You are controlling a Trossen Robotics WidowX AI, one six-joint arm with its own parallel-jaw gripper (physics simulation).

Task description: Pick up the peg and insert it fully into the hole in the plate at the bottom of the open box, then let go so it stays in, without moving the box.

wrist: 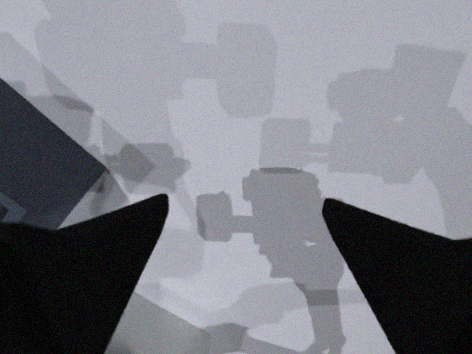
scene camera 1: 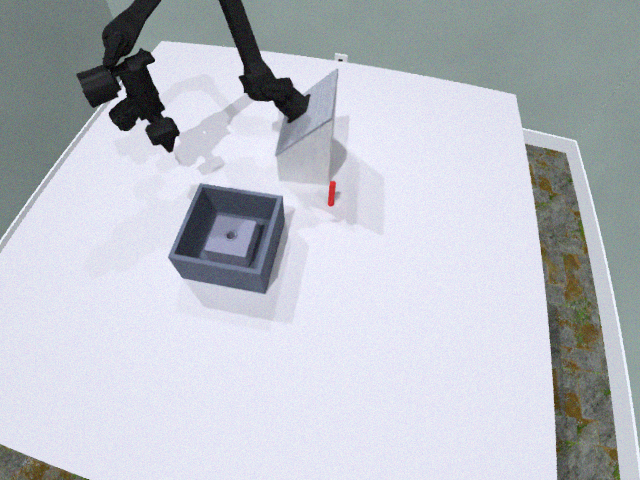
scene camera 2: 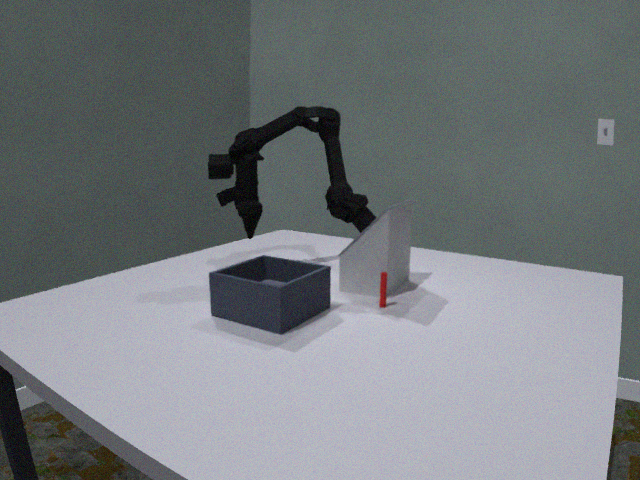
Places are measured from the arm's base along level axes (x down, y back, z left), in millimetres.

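Pixels of known places: gripper, fingertip midpoint: (wrist: 246,204) (scene camera 2: 248,235); arm's base at its link origin: (scene camera 1: 299,109) (scene camera 2: 373,230).
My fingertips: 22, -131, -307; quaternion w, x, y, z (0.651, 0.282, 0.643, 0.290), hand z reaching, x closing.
For each thing: its top centre in the pictures, then the offset to it from my fingertips, as dx, dy, dz. "spot": a spot on its surface instead. Level surfaces: height alone.
- red peg at its top centre: (scene camera 2: 384,273) (scene camera 1: 332,183) +37, -41, +412
- open dark blue-grey box at its top centre: (scene camera 1: 227,225) (scene camera 2: 270,269) +19, -198, +212
- lighter plate at its top centre: (scene camera 1: 230,234) (scene camera 2: 270,285) +56, -198, +212
- round hole at a spot on its surface: (scene camera 1: 231,235) spot: +74, -190, +209
- white table at its surface level: dx +117
A red peg (scene camera 1: 331,193) (scene camera 2: 383,289) stands upright on the table, beside the foot of the sloped grey stand and apart from the box. The open dark blue-grey box (scene camera 1: 221,275) (scene camera 2: 244,299) (wrist: 40,150) sits on the table. In scene camera 1 a lighter plate (scene camera 1: 222,246) with a round hole (scene camera 1: 231,235) lies at its bottom; the hole is empty. My gripper (scene camera 1: 171,149) (scene camera 2: 250,237) (wrist: 246,204) is open and empty. It points down, high above the table on the far left side of the box, away from the peg. The peg does not show in the wrist view.
The sloped grey stand (scene camera 1: 305,157) (scene camera 2: 363,268) (wrist: 160,325) carries the arm's base and rises close behind the peg, to the right of the box's far side. The white table (scene camera 1: 387,361) (scene camera 2: 413,392) bears shadows of the arm. The box's walls stand higher than the plate.
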